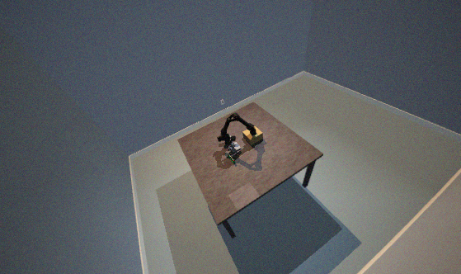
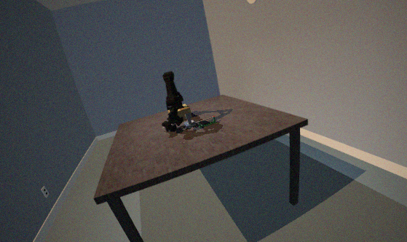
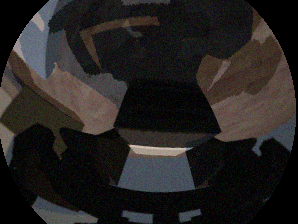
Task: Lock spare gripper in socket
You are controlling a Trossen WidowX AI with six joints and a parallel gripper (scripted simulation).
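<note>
Now: the grey post 170 mm to the left of my gripper tip and 40 mm above it. Round my gripper tip: green strip 100 mm ahead, 300 mm to the left, 20 mm above; then spare gripper 20 mm above.
</note>
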